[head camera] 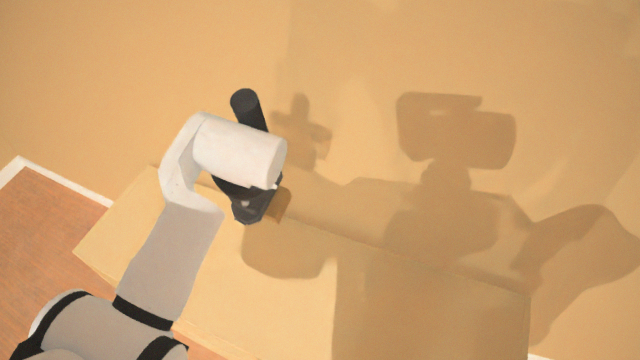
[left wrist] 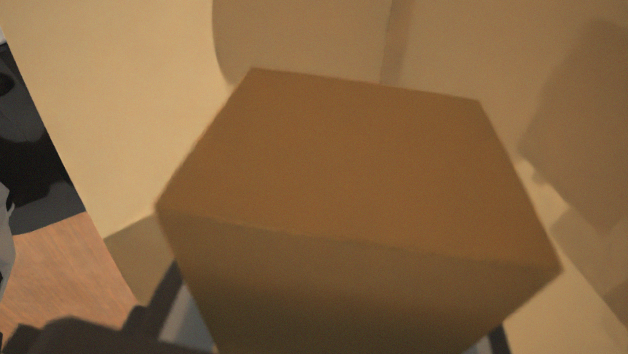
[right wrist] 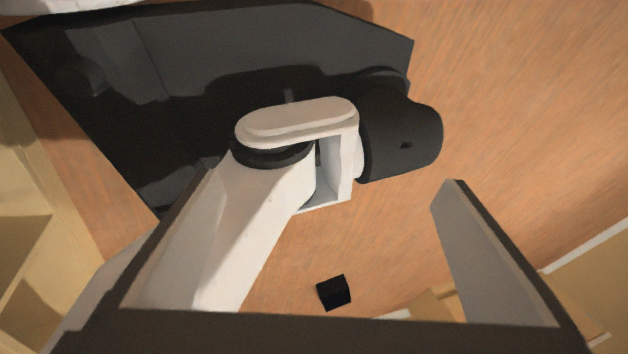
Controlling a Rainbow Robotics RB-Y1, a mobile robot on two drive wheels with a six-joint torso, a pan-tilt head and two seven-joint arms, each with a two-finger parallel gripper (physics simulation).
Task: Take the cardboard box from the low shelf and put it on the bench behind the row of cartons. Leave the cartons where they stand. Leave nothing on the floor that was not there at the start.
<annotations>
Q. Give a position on a low tan shelf unit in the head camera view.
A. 291, 283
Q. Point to a low tan shelf unit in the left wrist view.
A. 124, 98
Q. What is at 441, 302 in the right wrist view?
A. A tan counter.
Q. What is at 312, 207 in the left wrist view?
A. A brown cardboard box.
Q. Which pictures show the black cube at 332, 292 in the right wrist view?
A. The right wrist view only.
</annotations>
